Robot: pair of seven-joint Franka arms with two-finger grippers.
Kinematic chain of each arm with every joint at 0, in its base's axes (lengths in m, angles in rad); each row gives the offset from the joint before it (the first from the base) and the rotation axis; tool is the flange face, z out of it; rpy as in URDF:
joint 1: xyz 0 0 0.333 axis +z
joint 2: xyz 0 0 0 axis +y
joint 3: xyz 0 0 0.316 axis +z
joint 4: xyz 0.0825 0 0 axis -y
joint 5: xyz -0.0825 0 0.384 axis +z
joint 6: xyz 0 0 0 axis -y
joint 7: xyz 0.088 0 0 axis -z
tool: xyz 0 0 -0.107 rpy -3.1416 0 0
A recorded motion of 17 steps. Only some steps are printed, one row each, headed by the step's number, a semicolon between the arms.
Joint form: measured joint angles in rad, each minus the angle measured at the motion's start. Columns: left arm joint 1, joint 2, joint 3, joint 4, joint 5, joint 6, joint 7; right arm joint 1, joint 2, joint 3, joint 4, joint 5, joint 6, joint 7.
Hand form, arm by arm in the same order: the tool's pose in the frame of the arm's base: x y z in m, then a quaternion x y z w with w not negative. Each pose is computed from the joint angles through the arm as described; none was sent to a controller.
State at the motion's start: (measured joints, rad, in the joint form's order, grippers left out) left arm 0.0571 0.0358 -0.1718 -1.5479 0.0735 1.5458 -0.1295; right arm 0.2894 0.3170 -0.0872 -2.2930 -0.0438 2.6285 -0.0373
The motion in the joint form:
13: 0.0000 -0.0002 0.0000 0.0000 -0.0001 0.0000 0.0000; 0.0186 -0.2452 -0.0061 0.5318 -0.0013 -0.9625 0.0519
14: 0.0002 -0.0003 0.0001 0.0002 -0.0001 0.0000 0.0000; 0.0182 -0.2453 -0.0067 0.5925 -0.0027 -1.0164 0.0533
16: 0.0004 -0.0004 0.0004 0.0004 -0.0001 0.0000 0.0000; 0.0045 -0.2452 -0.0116 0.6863 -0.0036 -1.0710 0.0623
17: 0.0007 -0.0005 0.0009 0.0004 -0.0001 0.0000 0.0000; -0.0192 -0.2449 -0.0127 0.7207 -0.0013 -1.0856 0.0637
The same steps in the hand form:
13: 0.5599 -0.0547 0.6138 -0.99923 -0.00763 0.01434 0.03566; 0.5539 0.1175 0.5026 0.99083 0.10333 -0.07977 0.03489
14: 0.5599 -0.0545 0.6139 -0.99923 -0.00778 0.01420 0.03565; 0.5553 0.1171 0.5269 0.99133 0.10099 -0.07624 0.03541
16: 0.5599 -0.0542 0.6141 -0.99923 -0.00804 0.01406 0.03564; 0.5598 0.1072 0.5665 0.99412 0.08579 -0.05692 0.03367
17: 0.5599 -0.0538 0.6141 -0.99923 -0.00844 0.01402 0.03565; 0.5630 0.0938 0.5813 0.99576 0.07223 -0.04772 0.03097

